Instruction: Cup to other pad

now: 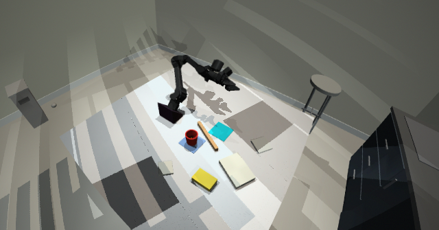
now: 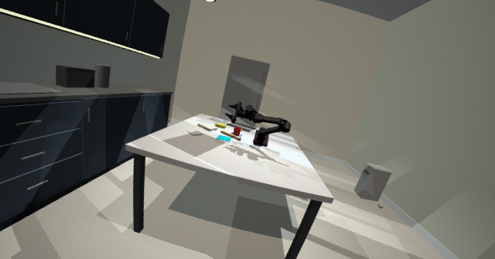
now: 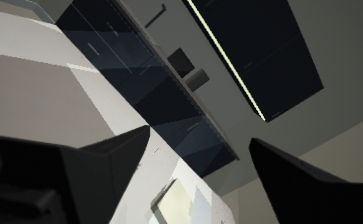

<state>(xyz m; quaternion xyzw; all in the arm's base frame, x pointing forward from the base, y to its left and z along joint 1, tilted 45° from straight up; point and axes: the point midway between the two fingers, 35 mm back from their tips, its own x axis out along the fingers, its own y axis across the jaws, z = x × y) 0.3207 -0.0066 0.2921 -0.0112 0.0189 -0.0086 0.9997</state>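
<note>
The red cup lies 29 cm to the right of my gripper tip, 25 cm below it and 9 cm behind it. Round my gripper tip: cyan pad (29 cm below, 11 cm to the right, 1 cm behind); then green marble (30 cm to the right, 27 cm below, 9 cm behind); then wooden bar (28 cm below, 20 cm to the right, 5 cm behind).
</note>
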